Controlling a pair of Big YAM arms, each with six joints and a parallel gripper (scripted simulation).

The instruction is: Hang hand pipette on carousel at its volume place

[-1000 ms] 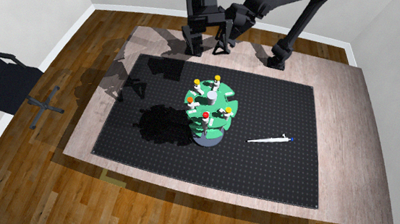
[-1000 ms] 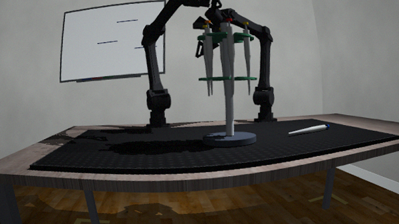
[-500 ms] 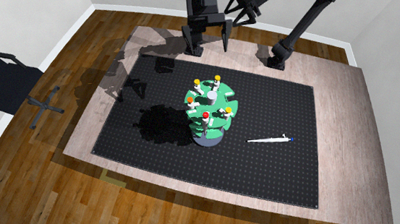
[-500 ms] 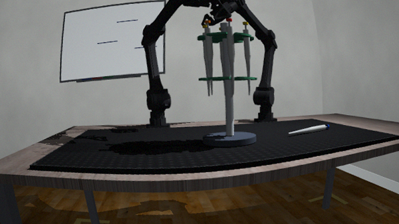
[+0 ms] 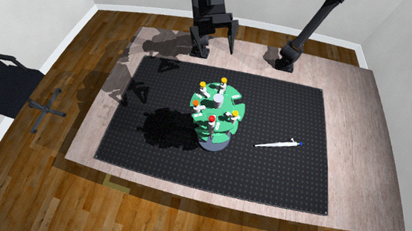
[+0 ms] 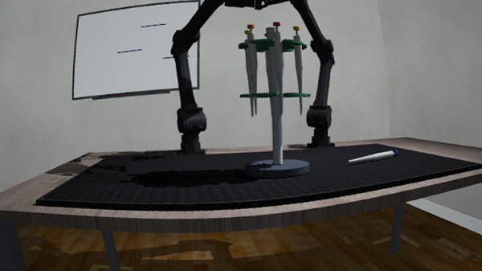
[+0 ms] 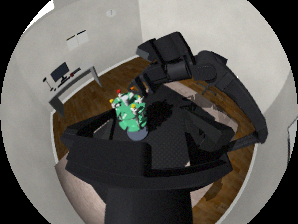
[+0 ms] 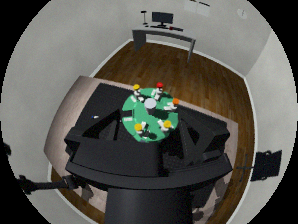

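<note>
Now: the yellow-button pipette 11 cm ahead of my right hand, 7 cm to the left of it and 22 cm below it. Also, from my right hand: blue-button pipette: 5 cm ahead, 37 cm to the left, 49 cm below.
Right now the blue-button pipette is 59 cm below my left hand, 25 cm to the left of it and 24 cm ahead of it. From my left hand the other things lie so: yellow-button pipette: 32 cm below, 30 cm ahead, 5 cm to the right.
</note>
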